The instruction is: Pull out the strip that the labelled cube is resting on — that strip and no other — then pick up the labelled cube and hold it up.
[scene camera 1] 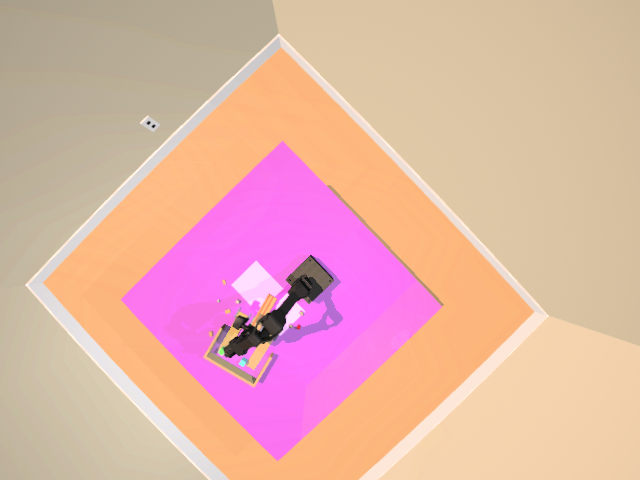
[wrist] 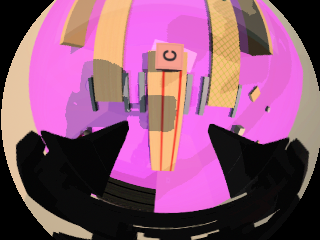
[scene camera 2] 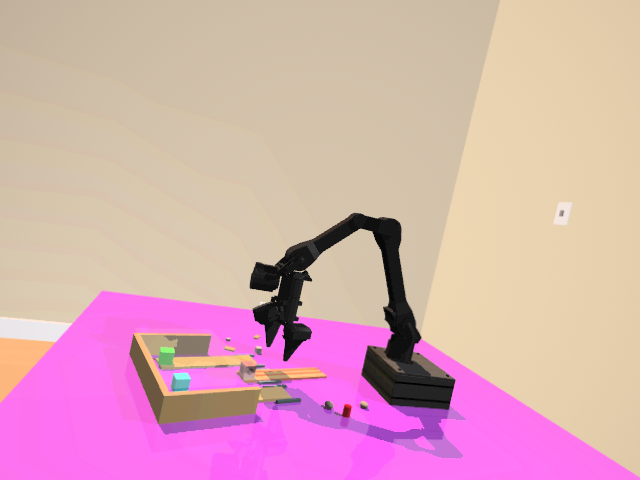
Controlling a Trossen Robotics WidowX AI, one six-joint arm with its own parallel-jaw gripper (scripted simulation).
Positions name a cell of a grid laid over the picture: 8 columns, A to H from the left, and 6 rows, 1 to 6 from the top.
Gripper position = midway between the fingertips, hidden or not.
The gripper (scene camera 2: D5) is open and holds nothing. Also in view: a labelled cube (wrist: E2).
The gripper also shows in the wrist view (wrist: E4).
